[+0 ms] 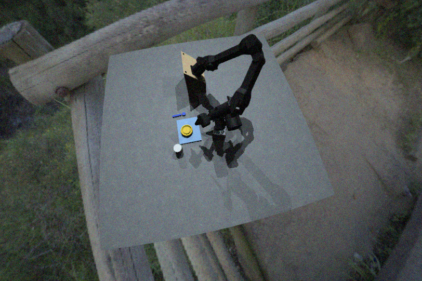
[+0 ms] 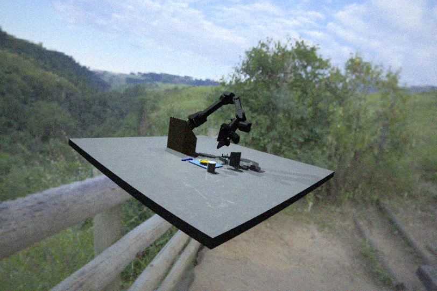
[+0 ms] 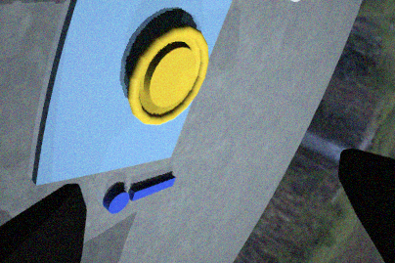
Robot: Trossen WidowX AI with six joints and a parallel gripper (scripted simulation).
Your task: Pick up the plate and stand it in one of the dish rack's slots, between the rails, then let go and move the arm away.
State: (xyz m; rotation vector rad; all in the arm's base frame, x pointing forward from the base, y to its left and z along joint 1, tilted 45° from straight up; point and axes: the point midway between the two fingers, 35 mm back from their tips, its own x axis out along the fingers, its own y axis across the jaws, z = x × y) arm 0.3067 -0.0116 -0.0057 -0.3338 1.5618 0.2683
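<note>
Right now the yellow plate is 80 mm to the right of my gripper tip and 100 mm below it. Round my gripper tip: blue spoon: 120 mm behind, 110 mm to the right, 110 mm below; dish rack: 20 mm ahead, 110 mm to the left, 90 mm below; light blue mat: 10 mm behind, 70 mm to the right, 110 mm below.
</note>
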